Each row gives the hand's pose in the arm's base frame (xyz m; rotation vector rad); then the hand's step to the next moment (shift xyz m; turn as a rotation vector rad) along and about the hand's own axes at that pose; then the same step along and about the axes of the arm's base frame.
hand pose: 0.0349 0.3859 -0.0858 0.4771 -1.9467 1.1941
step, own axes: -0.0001 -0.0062 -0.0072 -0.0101 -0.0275 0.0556
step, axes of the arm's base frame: 0.0072 0.0032 0.0053 0.0007 -0.0626 -0.0059
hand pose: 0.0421 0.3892 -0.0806 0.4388 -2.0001 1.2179
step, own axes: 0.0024 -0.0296 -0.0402 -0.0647 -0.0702 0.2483
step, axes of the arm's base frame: 0.0334 0.0205 0.0310 -0.0166 -0.2553 -0.0730
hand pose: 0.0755 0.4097 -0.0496 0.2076 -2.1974 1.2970
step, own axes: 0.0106 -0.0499 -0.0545 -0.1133 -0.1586 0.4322
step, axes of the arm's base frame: 0.0331 0.0217 0.0633 -0.0135 -0.4633 -0.0999
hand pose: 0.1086 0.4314 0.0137 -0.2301 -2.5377 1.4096
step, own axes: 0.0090 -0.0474 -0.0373 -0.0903 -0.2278 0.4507
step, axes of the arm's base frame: 0.0003 0.0077 0.0605 -0.0425 -0.5090 -0.0478
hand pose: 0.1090 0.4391 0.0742 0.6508 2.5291 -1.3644
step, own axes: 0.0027 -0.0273 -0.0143 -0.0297 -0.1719 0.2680
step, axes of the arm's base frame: -0.0146 -0.0004 0.0273 -0.0634 -0.3133 -0.0101
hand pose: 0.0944 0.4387 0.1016 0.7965 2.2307 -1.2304
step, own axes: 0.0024 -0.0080 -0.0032 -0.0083 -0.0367 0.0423
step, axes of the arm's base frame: -0.0076 0.0000 0.0048 -0.0139 -0.0545 0.0064
